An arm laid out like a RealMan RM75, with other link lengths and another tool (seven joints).
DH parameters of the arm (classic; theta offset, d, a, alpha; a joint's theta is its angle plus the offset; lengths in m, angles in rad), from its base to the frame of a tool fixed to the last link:
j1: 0 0.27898 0 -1.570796
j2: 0 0 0 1.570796
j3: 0 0.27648 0 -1.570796
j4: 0 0 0 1.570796
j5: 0 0.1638 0 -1.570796
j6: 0 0 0 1.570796
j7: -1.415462 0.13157 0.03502 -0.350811
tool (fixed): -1.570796 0.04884 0 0
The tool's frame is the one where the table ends.
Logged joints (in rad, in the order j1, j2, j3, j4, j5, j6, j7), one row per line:
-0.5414, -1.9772, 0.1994, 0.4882, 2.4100, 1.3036, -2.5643
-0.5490, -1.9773, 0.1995, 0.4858, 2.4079, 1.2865, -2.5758
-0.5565, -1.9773, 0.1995, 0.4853, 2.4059, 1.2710, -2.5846
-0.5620, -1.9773, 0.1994, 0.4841, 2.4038, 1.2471, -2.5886
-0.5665, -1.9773, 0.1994, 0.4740, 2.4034, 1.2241, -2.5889
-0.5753, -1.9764, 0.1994, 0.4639, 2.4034, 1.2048, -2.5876
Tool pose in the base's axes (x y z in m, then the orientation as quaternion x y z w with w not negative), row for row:
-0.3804, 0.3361, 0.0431, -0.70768, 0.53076, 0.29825, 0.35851
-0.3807, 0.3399, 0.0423, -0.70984, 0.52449, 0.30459, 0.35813
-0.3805, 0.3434, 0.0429, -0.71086, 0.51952, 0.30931, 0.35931
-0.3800, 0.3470, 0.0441, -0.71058, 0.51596, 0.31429, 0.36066
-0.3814, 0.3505, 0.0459, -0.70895, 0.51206, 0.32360, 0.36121
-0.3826, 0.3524, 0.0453, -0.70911, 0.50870, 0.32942, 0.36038
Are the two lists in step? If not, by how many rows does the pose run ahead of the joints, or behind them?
The pose runs 1 row behind the joints: the pose in row i belongs to the joints in row i - 1.
